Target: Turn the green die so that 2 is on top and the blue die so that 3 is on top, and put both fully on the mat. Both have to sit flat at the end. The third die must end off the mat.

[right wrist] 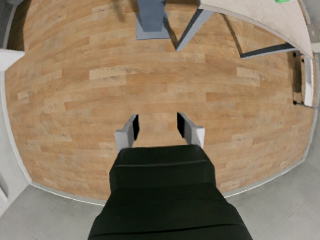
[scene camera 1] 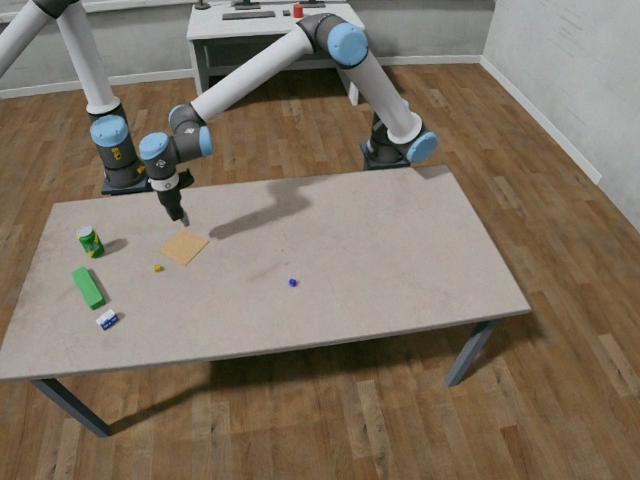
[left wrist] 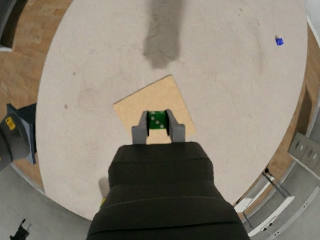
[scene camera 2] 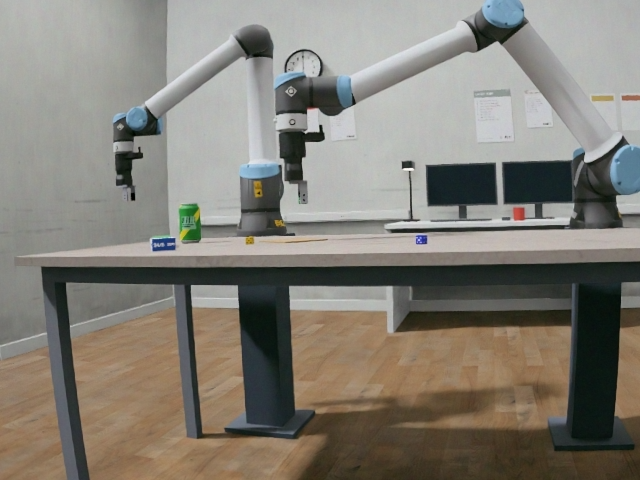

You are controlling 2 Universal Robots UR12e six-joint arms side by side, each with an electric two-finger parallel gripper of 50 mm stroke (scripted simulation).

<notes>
The pictures show: the left gripper, the right gripper, a tan mat and a long green block.
The left gripper also shows in the left wrist view.
</notes>
